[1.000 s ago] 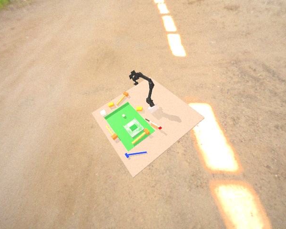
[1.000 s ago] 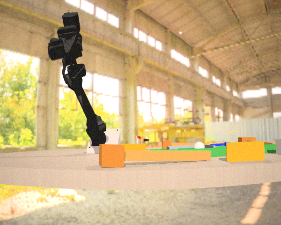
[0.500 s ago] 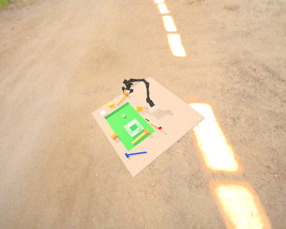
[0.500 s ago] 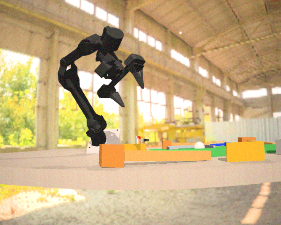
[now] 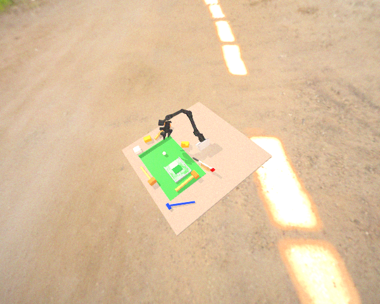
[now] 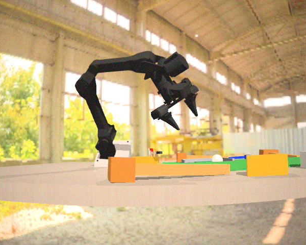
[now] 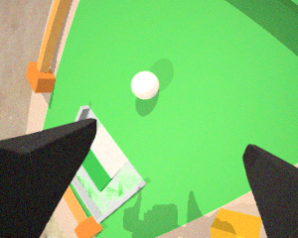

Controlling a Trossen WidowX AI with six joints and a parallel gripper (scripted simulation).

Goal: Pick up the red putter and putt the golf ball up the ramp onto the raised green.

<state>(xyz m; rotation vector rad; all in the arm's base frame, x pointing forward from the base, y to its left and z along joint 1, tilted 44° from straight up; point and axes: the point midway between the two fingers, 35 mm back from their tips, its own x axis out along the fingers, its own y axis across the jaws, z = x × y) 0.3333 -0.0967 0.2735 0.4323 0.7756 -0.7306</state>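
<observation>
Right now the white golf ball is 13 cm below my gripper tip, 11 cm ahead of it and 7 cm to the left of it. From my gripper tip the other things lie so: blue putter (70 cm to the left, 31 cm ahead, 14 cm below); then white cube (35 cm ahead, 22 cm to the right, 14 cm below); then green mat (23 cm to the left, 16 cm below, 13 cm ahead).
</observation>
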